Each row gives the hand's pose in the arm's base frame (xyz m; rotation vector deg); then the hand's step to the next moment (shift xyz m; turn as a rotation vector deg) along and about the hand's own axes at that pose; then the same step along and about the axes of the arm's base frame.
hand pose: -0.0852 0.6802 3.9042 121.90 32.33 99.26
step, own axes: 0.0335 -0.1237 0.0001 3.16 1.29 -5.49
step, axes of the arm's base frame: -0.0052 0.1237 -0.0330 -4.70 0.54 4.41
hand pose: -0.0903 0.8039 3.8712 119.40 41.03 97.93
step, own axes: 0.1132 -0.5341 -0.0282 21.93 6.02 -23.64
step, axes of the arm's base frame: -0.0968 0.4977 -0.2045 -18.96 6.82 25.88
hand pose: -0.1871 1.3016 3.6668 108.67 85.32 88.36
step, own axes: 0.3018 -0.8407 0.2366 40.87 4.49 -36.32
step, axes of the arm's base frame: -0.2742 0.6976 -0.5404 -32.36 18.44 40.28
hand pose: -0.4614 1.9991 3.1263 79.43 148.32 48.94
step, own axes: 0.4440 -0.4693 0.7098 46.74 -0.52 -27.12
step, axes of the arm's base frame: -0.3795 0.4550 -0.7551 -36.56 24.89 31.06
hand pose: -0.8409 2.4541 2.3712 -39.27 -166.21 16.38
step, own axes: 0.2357 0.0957 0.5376 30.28 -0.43 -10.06
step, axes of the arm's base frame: -0.2674 0.1104 -0.5196 -25.11 14.92 12.85
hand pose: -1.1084 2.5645 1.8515 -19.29 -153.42 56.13
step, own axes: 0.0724 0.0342 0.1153 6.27 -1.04 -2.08
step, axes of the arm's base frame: -0.1014 -0.0208 -0.0948 -5.32 2.38 3.28
